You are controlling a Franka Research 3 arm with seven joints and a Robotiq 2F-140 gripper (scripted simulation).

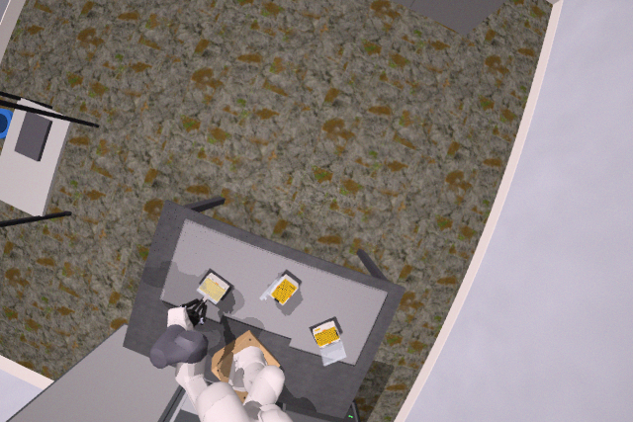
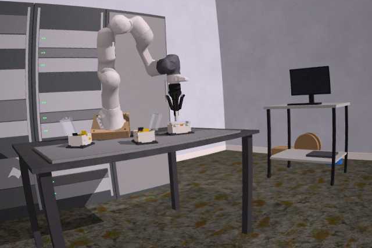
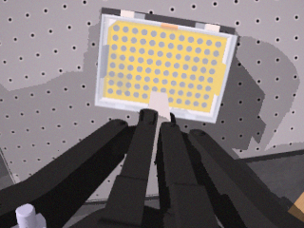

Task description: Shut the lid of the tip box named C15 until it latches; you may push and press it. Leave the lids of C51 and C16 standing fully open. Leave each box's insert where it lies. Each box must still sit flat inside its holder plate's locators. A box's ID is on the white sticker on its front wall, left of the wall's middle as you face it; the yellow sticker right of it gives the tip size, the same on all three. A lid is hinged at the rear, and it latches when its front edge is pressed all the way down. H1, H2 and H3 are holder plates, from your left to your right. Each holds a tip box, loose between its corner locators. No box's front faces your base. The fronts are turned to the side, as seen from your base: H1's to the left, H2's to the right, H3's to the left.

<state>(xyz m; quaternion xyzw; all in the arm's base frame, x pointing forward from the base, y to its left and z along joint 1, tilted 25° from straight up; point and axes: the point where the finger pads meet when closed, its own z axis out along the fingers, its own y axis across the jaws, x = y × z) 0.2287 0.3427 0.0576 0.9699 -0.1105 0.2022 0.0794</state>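
My gripper is now 3 cm short of the tip box lid, 1 cm to the left of it and 5 cm above it.
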